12 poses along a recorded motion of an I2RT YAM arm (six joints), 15 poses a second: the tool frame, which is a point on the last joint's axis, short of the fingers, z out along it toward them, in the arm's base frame.
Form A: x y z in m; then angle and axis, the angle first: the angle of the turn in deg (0 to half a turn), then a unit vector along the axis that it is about.
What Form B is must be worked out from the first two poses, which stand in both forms.
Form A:
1: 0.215 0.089 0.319 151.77 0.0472 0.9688 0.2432
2: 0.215 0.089 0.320 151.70 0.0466 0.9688 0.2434
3: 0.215 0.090 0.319 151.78 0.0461 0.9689 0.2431
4: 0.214 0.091 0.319 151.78 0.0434 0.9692 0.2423
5: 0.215 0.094 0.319 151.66 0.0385 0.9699 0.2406
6: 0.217 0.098 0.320 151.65 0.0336 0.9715 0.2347
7: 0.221 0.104 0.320 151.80 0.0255 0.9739 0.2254
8: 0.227 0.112 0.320 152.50 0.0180 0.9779 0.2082
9: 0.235 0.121 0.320 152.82 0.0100 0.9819 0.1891
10: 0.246 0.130 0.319 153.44 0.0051 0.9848 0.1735
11: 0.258 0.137 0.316 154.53 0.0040 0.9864 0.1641
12: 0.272 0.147 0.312 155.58 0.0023 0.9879 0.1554
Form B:
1: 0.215 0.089 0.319 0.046 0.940 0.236 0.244
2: 0.215 0.089 0.320 0.045 0.939 0.236 0.244
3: 0.215 0.090 0.319 0.045 0.940 0.236 0.244
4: 0.214 0.091 0.319 0.042 0.940 0.235 0.244
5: 0.215 0.094 0.319 0.037 0.940 0.233 0.245
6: 0.217 0.098 0.320 0.033 0.942 0.228 0.245
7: 0.221 0.104 0.320 0.025 0.945 0.219 0.244
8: 0.227 0.112 0.320 0.017 0.950 0.202 0.238
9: 0.235 0.121 0.320 0.010 0.954 0.184 0.235
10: 0.246 0.130 0.319 0.005 0.958 0.169 0.230
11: 0.258 0.137 0.316 0.004 0.962 0.160 0.220
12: 0.272 0.147 0.312 0.002 0.966 0.152 0.211
